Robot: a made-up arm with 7 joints. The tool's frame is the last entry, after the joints.
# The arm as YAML. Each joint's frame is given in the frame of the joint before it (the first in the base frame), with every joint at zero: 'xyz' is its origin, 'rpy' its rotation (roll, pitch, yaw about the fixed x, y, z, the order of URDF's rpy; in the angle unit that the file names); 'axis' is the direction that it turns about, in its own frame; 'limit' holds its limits. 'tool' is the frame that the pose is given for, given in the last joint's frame.
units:
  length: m
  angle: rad
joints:
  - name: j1
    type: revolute
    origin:
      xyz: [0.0, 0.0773, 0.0]
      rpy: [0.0, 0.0, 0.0]
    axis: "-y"
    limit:
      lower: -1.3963
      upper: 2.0
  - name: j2
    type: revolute
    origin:
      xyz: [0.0, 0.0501, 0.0]
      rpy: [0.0, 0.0, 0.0]
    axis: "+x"
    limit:
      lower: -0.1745
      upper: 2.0
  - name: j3
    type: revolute
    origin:
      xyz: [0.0, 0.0, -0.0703]
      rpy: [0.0, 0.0, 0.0]
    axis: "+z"
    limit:
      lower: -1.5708
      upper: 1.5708
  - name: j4
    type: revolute
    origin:
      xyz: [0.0, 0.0, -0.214]
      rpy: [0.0, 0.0, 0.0]
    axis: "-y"
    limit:
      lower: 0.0
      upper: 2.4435
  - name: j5
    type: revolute
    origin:
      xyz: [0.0, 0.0, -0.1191]
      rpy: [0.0, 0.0, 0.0]
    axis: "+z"
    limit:
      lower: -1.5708
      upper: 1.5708
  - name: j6
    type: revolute
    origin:
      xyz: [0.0, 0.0, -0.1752]
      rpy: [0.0, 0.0, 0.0]
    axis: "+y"
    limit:
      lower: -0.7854
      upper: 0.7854
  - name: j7
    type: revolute
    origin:
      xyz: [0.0, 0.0, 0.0]
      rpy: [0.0, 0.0, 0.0]
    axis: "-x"
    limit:
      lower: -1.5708
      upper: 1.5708
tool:
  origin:
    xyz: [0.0, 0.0, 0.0]
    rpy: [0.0, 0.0, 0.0]
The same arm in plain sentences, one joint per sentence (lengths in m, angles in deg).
The arm has seven revolute joints in a row. What follows holds with every joint at zero, and every direction is one of the base frame's. The first joint lies 0.0773 m along +y from the base frame's origin and rotates about -y, from -80.00 to 114.59 deg. The second joint lies 0.0501 m along +y from the first joint and rotates about +x, from -10.00 to 114.59 deg. The third joint lies 0.0703 m along -z from the second joint and rotates about +z, from -90.00 to 90.00 deg. The fourth joint lies 0.2140 m along -z from the third joint and rotates about -y, from 0.00 to 140.00 deg. The fifth joint lies 0.1191 m along -z from the fourth joint and rotates about +z, from -90.00 to 90.00 deg. The sixth joint lies 0.1752 m along -z from the fifth joint and rotates about +y, from -45.00 to 45.00 deg. The seventh joint lies at the same point as the sixth joint and rotates about -x, from -90.00 to 90.00 deg. The tool frame, which is the frame that the pose is given for, lies at the same point as the seventh joint; its axes are parallel to the base frame's.
